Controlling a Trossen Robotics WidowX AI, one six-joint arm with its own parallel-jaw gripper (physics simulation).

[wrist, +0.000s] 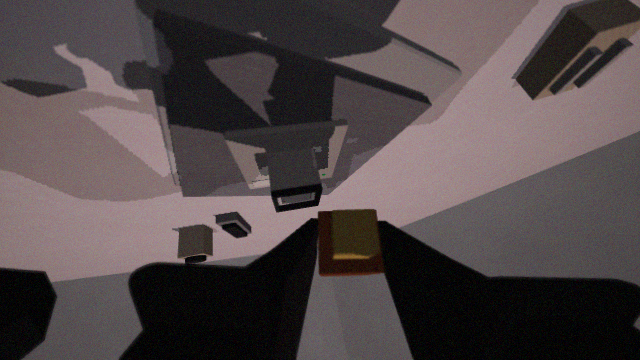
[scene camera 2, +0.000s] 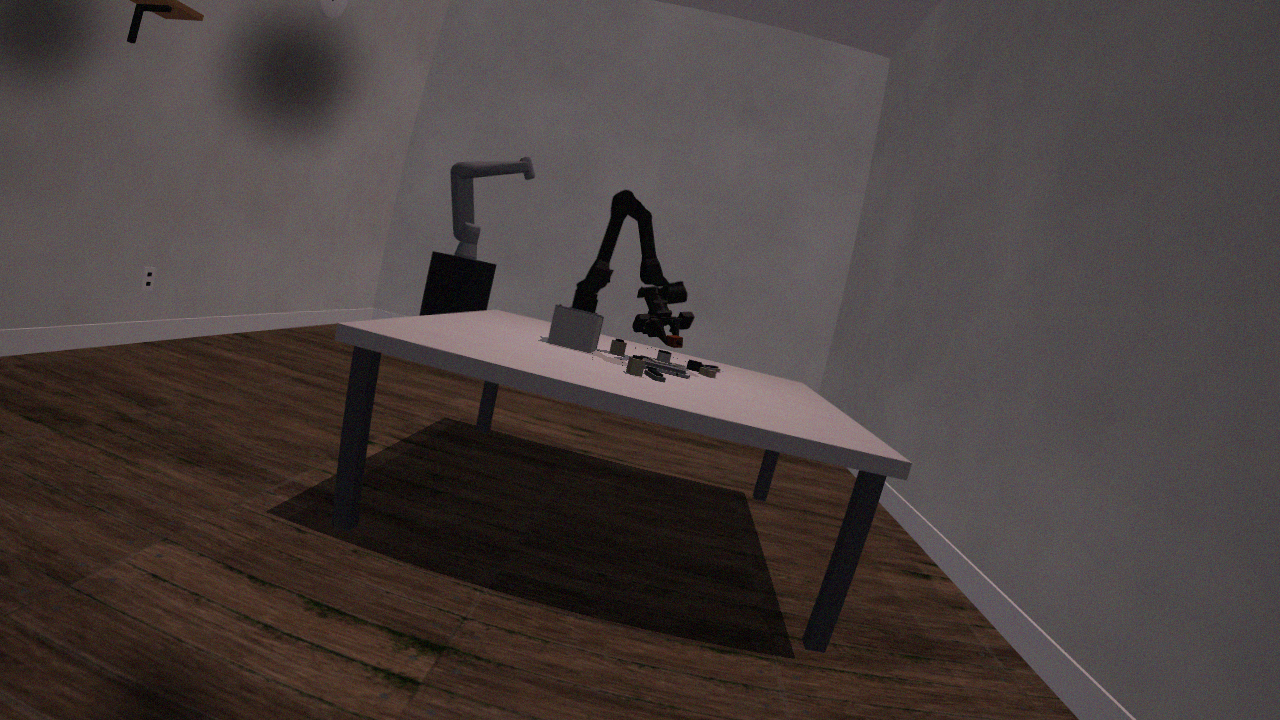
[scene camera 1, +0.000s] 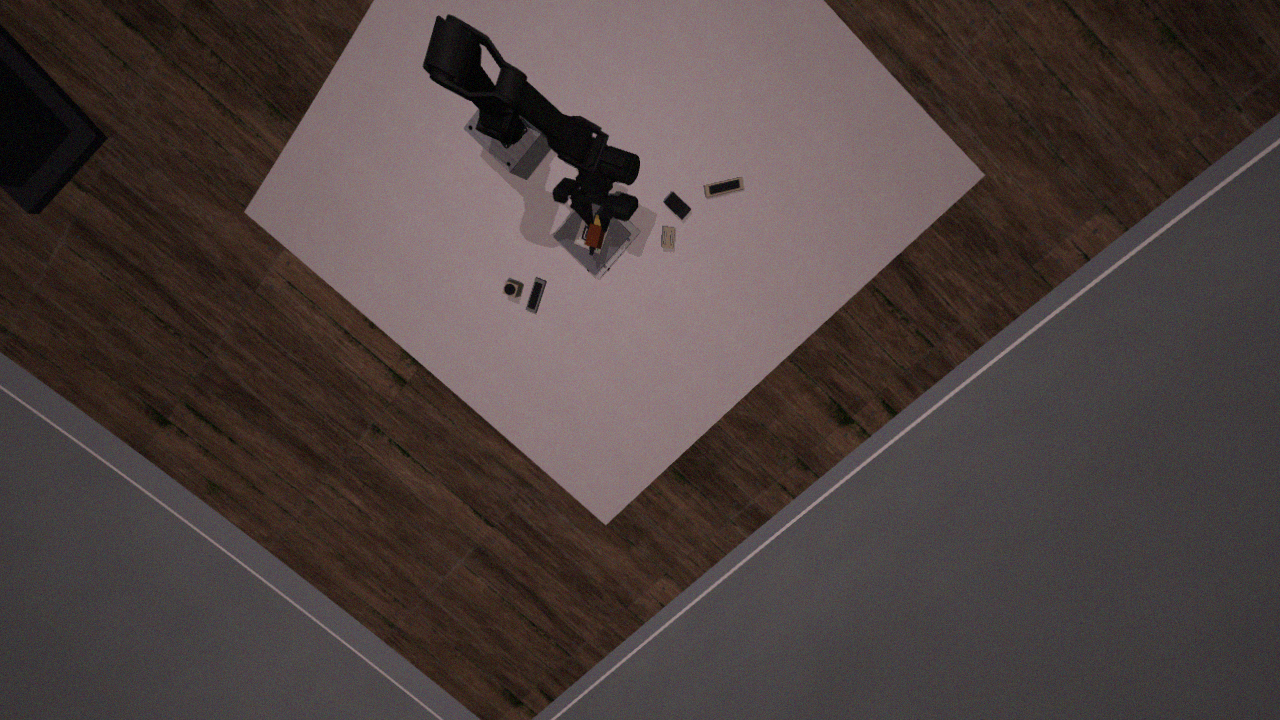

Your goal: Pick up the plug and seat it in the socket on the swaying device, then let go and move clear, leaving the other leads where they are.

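Note:
An orange plug with a yellow part (scene camera 1: 594, 235) (scene camera 2: 674, 341) (wrist: 350, 242) is held between the two black fingers. My gripper (scene camera 1: 596, 225) (scene camera 2: 669, 337) (wrist: 347, 227) is shut on it, above the table. The device (scene camera 1: 598, 263) (wrist: 200, 170) is a grey plate with a pale panel, below the gripper. Its socket (wrist: 296, 196) is a dark rectangular housing with a pale-edged opening, standing up from the panel. In the wrist view the plug shows to the right of and lower than the socket, with a gap between them. In scene camera 1, the plug and fingers partly cover the panel.
A block with two dark bars (scene camera 1: 668, 238) (wrist: 575, 55), a dark block (scene camera 1: 677, 205) and a long slotted block (scene camera 1: 724, 187) lie on one side. A round-topped block (scene camera 1: 512, 288) (wrist: 195, 242) and a slotted block (scene camera 1: 536, 294) (wrist: 233, 224) stand on the other.

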